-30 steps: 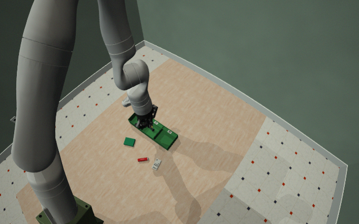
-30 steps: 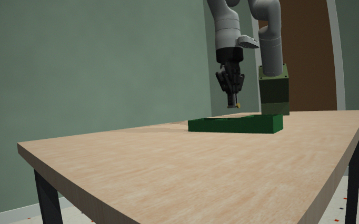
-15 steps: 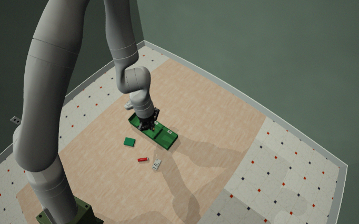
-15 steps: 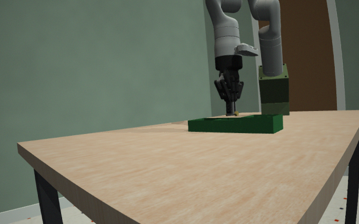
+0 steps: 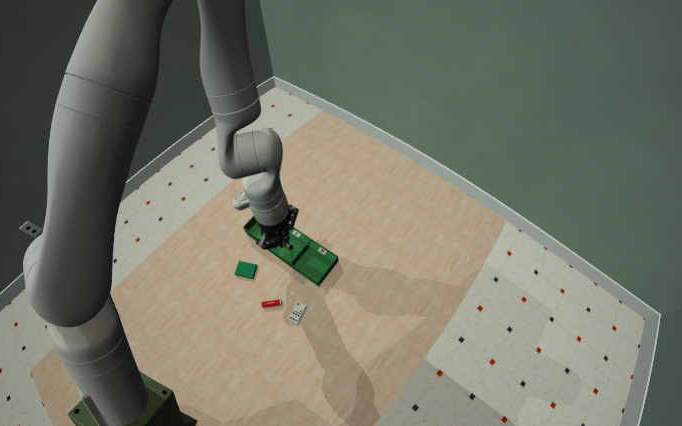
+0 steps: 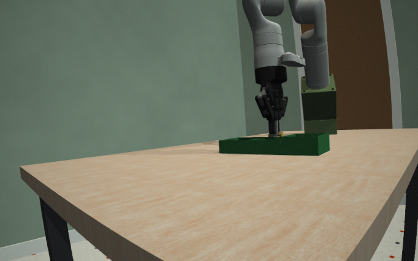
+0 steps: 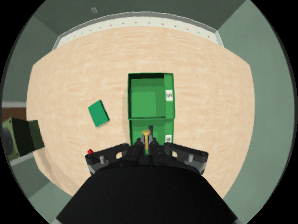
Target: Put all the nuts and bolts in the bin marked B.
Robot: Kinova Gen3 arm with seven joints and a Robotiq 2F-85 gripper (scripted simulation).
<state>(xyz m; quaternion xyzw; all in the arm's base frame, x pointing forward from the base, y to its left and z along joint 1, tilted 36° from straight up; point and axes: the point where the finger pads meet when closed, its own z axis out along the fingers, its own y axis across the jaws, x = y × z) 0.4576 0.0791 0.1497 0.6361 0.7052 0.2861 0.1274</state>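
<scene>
My gripper is now 1 cm to the right of the brass bolt and 1 cm above it. From my hand the other things lie so: flat green block: 12 cm behind, 5 cm below, 3 cm to the left; then black bolt: 4 cm below, 1 cm ahead; then green bin: 4 cm below, 1 cm ahead.
</scene>
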